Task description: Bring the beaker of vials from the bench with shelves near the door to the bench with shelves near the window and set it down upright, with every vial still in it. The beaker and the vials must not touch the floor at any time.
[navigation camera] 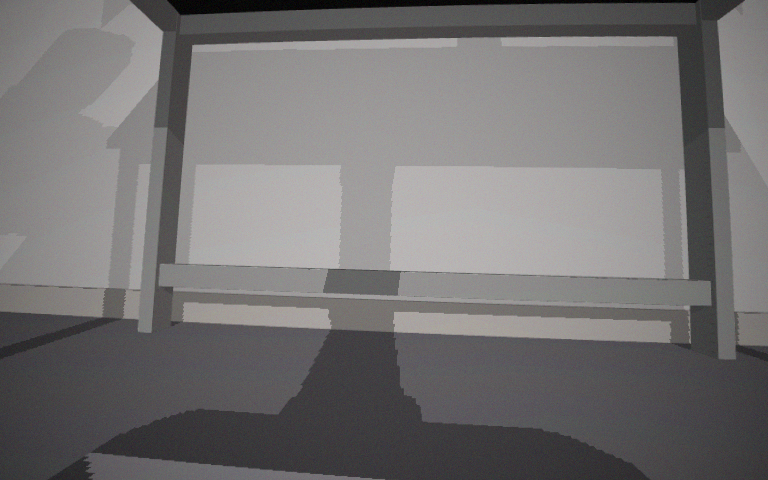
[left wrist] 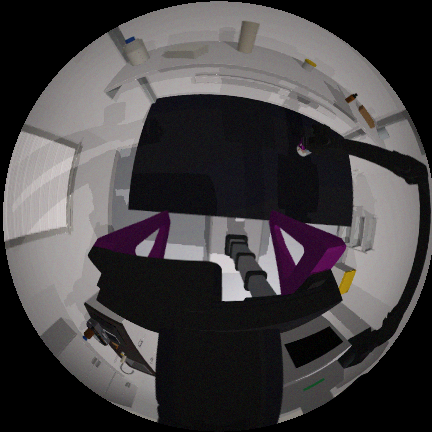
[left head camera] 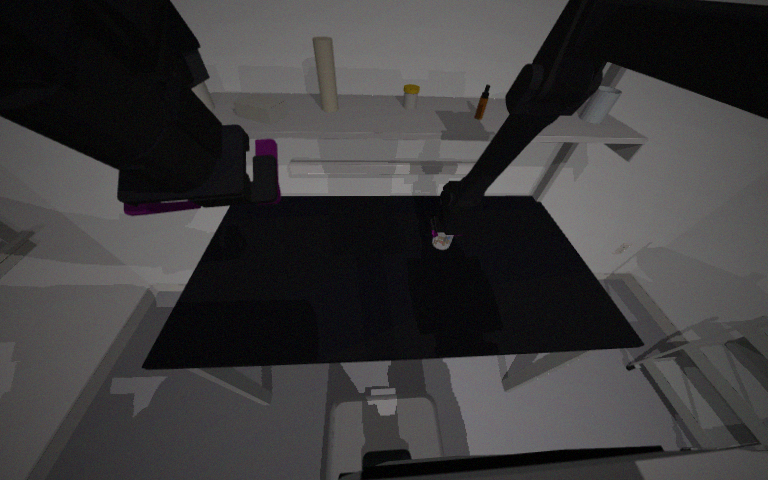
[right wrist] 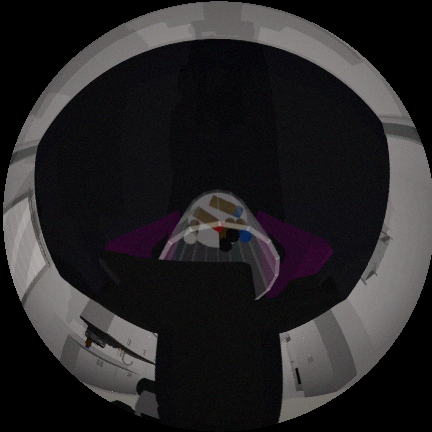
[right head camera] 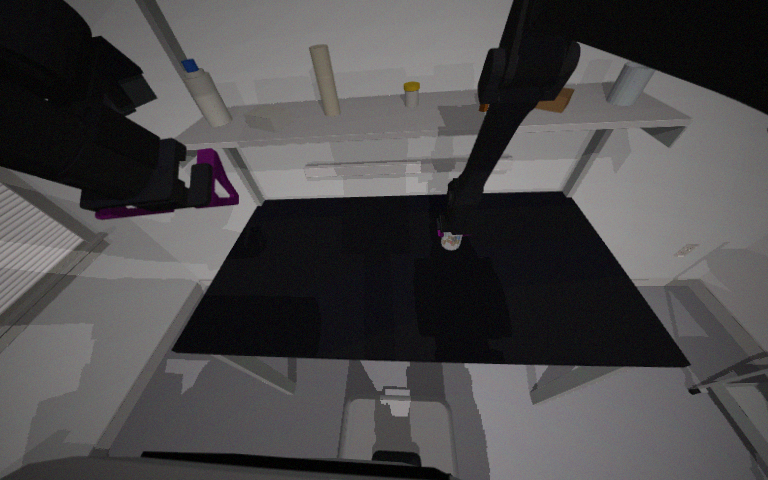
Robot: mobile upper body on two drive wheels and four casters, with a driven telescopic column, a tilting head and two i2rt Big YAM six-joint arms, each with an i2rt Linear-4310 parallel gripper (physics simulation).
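The clear beaker (left head camera: pixel 442 242) (right head camera: pixel 450 242) (left wrist: pixel 303 150) (right wrist: pixel 218 235) stands between the purple fingers of my right gripper (left head camera: pixel 445 233) (right head camera: pixel 454 233) (right wrist: pixel 217 216), which is shut on it. Several brown vials (right wrist: pixel 224 204) with blue, black, red and pale caps lie inside the beaker. The beaker appears over the black bench top (left head camera: pixel 351 254) (right head camera: pixel 362 266) (left wrist: pixel 225 145) (right wrist: pixel 220 100); I cannot tell whether its base touches the top. My left gripper (left wrist: pixel 219 215) is open and empty, at the left in both head views. The window (left wrist: pixel 45 185) is left of the bench in the left wrist view.
A shelf (left head camera: pixel 373 121) (right head camera: pixel 373 121) above the bench's back carries a tall beige cylinder (left head camera: pixel 325 73) (right head camera: pixel 325 79), a yellow-lidded jar (left head camera: pixel 411 97) (right head camera: pixel 411 95) and bottles. A grey cart stands at the right (left wrist: pixel 361 220). Bench legs (navigation camera: pixel 699 198) show in the navigation view.
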